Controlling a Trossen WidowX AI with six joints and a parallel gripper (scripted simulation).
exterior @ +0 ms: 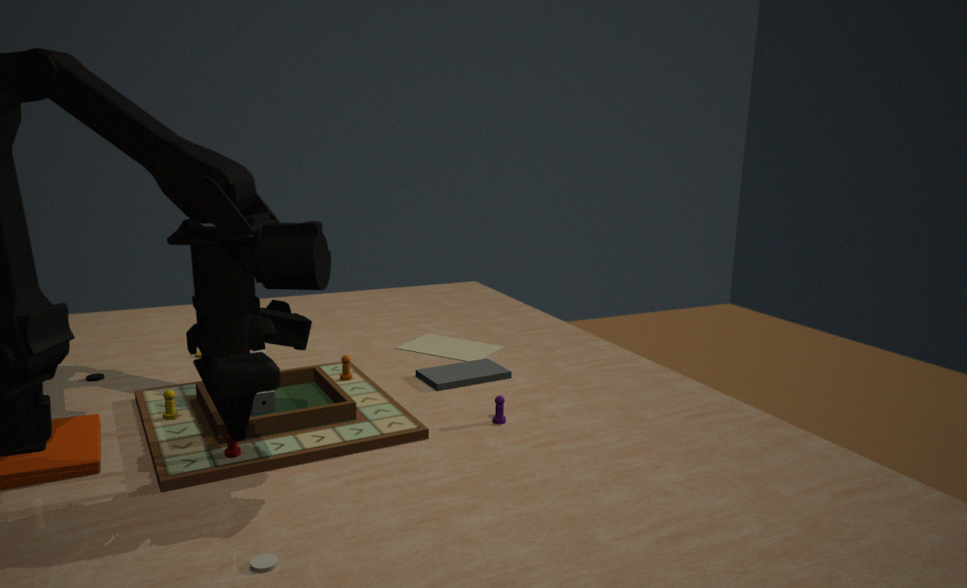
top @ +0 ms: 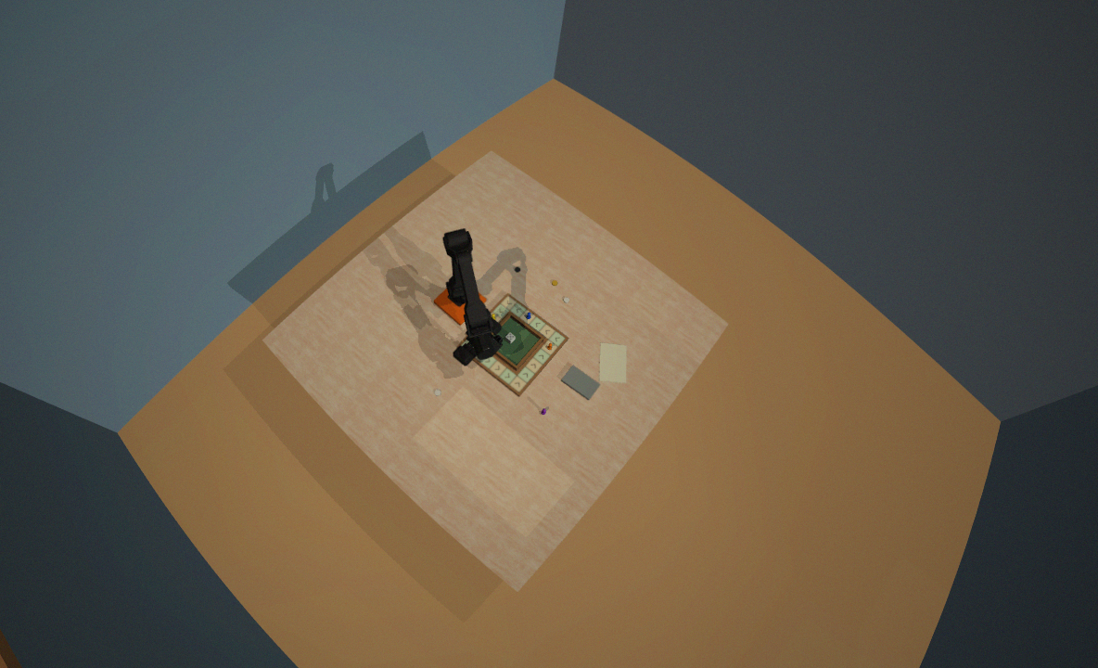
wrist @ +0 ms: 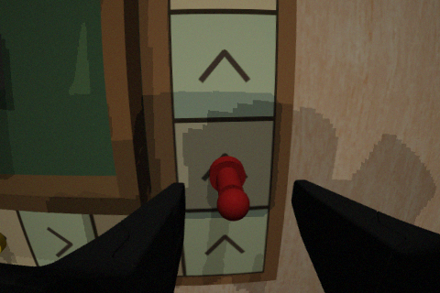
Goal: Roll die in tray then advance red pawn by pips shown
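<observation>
The red pawn lies 10 mm below my gripper tip. The rest, counted from my gripper tip: yellow pawn (50 mm behind, 140 mm to the left, 10 mm below); green tray (60 mm ahead, 120 mm to the left, 30 mm below); white die (50 mm ahead, 120 mm to the left, 10 mm below).
</observation>
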